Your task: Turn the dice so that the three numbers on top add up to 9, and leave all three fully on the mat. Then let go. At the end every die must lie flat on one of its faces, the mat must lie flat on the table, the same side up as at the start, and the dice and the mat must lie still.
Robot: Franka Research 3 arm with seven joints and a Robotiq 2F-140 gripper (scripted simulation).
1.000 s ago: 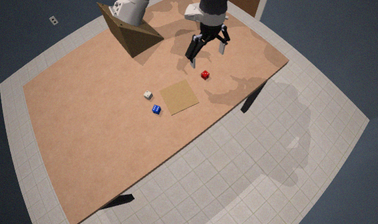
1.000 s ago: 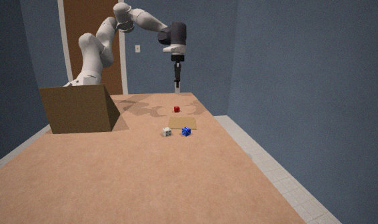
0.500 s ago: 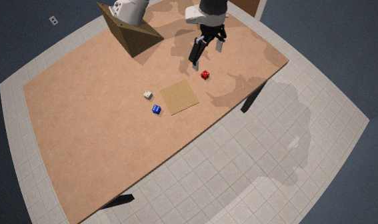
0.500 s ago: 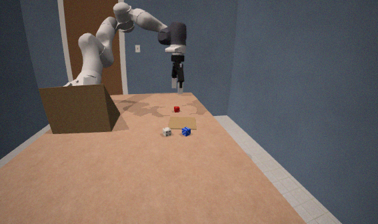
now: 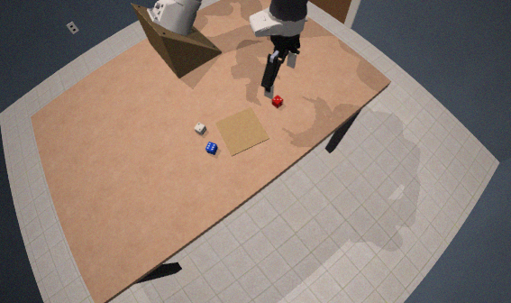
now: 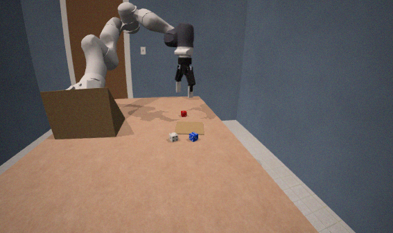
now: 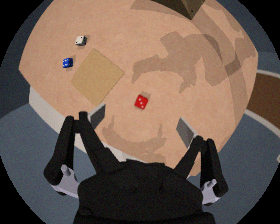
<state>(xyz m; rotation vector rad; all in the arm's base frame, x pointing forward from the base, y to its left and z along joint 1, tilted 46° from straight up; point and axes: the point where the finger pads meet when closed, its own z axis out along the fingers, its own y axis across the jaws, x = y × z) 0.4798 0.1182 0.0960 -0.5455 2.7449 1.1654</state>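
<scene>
Now: hand 13 cm above the red die. From my hand the other things lie so: white die: 28 cm to the right, 13 cm below, 8 cm behind; then blue die: 29 cm to the right, 13 cm below, 1 cm ahead; then tan mat: 17 cm to the right, 14 cm below, 1 cm ahead.
</scene>
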